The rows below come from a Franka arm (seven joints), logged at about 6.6 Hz.
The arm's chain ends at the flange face. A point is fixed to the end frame.
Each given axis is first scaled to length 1.
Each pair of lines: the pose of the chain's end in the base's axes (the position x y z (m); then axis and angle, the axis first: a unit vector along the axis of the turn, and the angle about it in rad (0 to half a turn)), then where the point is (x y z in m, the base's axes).
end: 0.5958 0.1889 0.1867 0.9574 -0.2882 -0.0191 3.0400
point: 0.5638 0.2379 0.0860
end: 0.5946 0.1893 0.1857 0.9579 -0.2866 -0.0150 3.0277
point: 0.5629 0.2368 0.0842
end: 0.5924 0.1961 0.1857 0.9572 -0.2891 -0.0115 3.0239
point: 0.5615 0.2431 0.0837
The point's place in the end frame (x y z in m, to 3 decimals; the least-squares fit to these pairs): -0.053 -0.034 0.098
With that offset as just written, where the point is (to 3 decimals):
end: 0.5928 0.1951 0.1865 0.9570 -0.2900 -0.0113 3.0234
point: 0.562 0.242 0.084
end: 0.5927 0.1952 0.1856 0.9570 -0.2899 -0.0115 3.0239
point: 0.562 0.242 0.084
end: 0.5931 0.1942 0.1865 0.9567 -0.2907 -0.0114 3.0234
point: 0.562 0.241 0.084
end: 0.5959 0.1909 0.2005 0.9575 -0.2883 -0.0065 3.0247
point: 0.566 0.238 0.098
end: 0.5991 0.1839 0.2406 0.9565 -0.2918 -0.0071 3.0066
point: 0.569 0.229 0.138
